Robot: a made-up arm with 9 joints. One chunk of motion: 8 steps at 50 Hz.
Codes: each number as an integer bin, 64 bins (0 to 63) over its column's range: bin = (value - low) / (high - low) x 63, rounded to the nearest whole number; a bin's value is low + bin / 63 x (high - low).
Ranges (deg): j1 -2..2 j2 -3..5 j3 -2..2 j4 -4..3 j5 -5..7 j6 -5..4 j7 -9..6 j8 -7..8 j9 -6..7
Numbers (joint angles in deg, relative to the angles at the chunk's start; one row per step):
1: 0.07 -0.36 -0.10 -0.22 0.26 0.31 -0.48 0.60 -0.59
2: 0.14 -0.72 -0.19 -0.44 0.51 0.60 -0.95 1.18 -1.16
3: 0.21 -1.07 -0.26 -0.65 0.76 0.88 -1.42 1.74 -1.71
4: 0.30 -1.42 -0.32 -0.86 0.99 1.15 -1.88 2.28 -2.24
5: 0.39 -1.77 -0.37 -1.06 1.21 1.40 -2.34 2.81 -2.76
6: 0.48 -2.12 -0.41 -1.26 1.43 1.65 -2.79 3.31 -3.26
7: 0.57 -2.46 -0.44 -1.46 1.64 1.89 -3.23 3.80 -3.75
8: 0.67 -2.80 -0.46 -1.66 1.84 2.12 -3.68 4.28 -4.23
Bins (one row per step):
1: 33 21 30 34 28 37 36 32 26
2: 34 18 29 32 29 39 34 34 23
3: 35 15 27 30 30 41 32 37 21
4: 36 12 26 28 31 43 30 39 18
5: 38 10 26 26 33 45 28 41 16
6: 39 7 25 25 34 47 26 43 13
7: 40 4 25 23 35 48 24 45 11
8: 42 2 24 21 36 50 22 47 9

